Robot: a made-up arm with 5 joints. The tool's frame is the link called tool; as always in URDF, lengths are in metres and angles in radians. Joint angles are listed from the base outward.
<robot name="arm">
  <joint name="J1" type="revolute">
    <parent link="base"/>
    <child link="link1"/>
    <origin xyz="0.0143 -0.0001 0.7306" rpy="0 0 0"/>
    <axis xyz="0 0 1"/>
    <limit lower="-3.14" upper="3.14"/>
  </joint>
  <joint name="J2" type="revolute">
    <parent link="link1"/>
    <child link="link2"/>
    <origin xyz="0.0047 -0.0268 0.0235" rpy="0 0 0"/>
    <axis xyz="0 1 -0.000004"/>
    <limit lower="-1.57" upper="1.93"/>
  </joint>
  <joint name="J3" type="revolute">
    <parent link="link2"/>
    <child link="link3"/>
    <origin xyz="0.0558 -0.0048 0.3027" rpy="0 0 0"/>
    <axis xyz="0 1 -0.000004"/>
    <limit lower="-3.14" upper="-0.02"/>
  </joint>
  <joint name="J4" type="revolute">
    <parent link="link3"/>
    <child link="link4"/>
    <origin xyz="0.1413 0.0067 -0.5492" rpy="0 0 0"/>
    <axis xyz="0 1 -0.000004"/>
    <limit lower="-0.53" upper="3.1"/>
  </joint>
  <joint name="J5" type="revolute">
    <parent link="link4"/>
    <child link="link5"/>
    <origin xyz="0.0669 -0.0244 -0.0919" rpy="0 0 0"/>
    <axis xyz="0 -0.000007 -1"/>
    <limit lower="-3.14" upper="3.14"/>
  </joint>
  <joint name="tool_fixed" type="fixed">
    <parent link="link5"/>
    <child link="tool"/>
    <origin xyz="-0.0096 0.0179 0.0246" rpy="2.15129 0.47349 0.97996"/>
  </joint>
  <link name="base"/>
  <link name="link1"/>
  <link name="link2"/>
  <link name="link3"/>
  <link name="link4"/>
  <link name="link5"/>
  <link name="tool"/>
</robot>
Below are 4 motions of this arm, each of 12 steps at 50 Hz.
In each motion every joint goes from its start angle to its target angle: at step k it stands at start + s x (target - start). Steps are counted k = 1, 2, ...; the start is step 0. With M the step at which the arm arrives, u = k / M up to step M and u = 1 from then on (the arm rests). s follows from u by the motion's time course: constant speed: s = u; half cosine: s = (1 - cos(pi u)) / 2; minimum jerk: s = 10 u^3 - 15 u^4 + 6 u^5.
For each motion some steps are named. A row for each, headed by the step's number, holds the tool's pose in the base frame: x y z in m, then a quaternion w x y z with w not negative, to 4 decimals.
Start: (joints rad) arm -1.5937 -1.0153 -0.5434 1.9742 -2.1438
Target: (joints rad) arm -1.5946 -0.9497 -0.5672 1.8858 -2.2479
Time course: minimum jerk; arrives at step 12
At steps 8, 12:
8: -0.0623 -0.3709 1.0049 0.3671 0.5902 0.6439 0.3198
12: -0.0627 -0.3761 1.0031 0.3693 0.5806 0.6500 0.3225

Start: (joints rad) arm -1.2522 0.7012 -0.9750 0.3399 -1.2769
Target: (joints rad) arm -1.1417 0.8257 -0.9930 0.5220 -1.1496
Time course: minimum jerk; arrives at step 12
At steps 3, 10, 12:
3: 0.1471 -0.5513 0.3812 0.4641 0.7192 0.5143 0.0533
10: 0.1817 -0.4931 0.3233 0.3521 0.7712 0.5262 0.0660
12: 0.1829 -0.4906 0.3210 0.3473 0.7730 0.5268 0.0661

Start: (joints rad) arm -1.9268 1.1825 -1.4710 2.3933 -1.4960
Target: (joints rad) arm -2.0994 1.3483 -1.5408 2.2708 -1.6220
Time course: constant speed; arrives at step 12
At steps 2, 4, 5, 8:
2: -0.2304 -0.4501 0.3099 0.2805 -0.8219 -0.0649 -0.4915
4: -0.2410 -0.4367 0.2965 0.2657 -0.8209 -0.0535 -0.5027
5: -0.2460 -0.4298 0.2899 0.2582 -0.8203 -0.0479 -0.5081
8: -0.2600 -0.4085 0.2700 0.2353 -0.8180 -0.0311 -0.5239

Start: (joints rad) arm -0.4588 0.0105 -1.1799 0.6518 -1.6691
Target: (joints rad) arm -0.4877 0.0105 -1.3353 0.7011 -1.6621
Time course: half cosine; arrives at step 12
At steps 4, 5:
4: 0.6168 -0.3710 0.9618 0.6121 0.1620 0.7231 0.2761
5: 0.6168 -0.3737 0.9734 0.6173 0.1603 0.7199 0.2738

